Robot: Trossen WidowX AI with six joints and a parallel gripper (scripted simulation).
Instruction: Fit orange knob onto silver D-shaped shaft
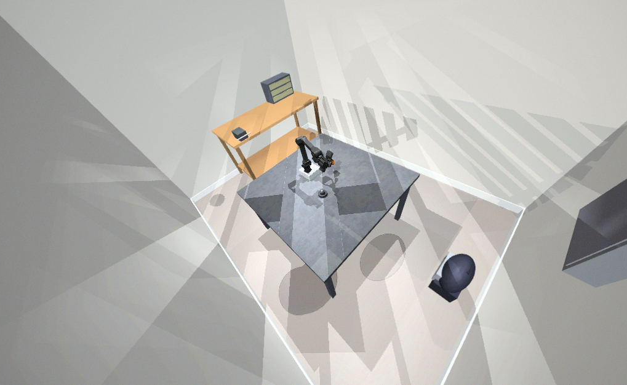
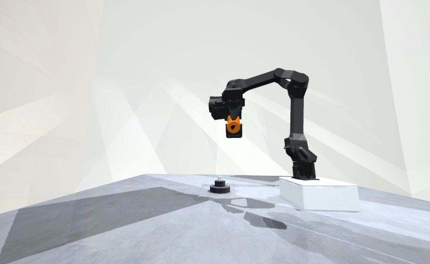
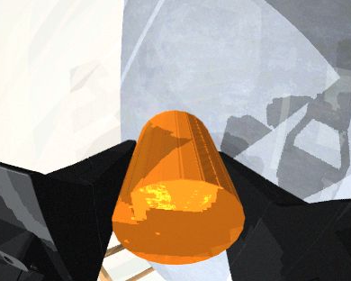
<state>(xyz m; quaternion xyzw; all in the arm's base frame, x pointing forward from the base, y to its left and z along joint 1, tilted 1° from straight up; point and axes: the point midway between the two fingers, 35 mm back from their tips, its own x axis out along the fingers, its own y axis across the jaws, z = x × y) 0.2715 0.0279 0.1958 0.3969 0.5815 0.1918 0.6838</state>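
The orange knob is 30 mm to the right of my gripper tip, 20 mm above it and 10 mm behind it. Also, from my gripper tip: round pedestal (210 mm below, 200 mm to the right).
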